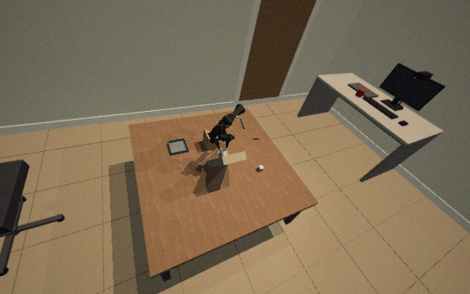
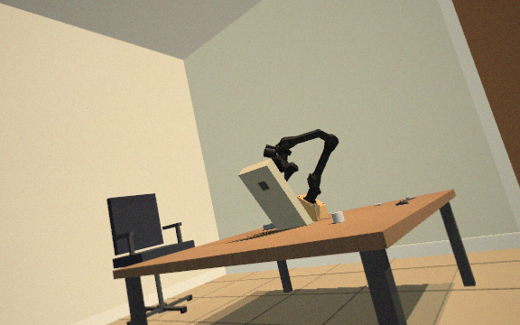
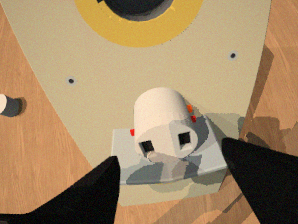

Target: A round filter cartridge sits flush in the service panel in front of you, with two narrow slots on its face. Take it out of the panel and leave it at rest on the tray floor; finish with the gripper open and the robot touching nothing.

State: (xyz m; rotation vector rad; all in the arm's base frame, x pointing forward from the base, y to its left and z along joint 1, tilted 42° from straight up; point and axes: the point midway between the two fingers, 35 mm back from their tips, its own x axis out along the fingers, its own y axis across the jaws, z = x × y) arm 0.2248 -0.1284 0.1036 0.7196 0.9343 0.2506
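Right now the round white filter cartridge is 2 cm ahead of my gripper tip and 3 cm below it. The rest, counted from my gripper tip: tray 34 cm behind, 25 cm to the right, 22 cm below; then beige service panel 6 cm ahead, 5 cm below.
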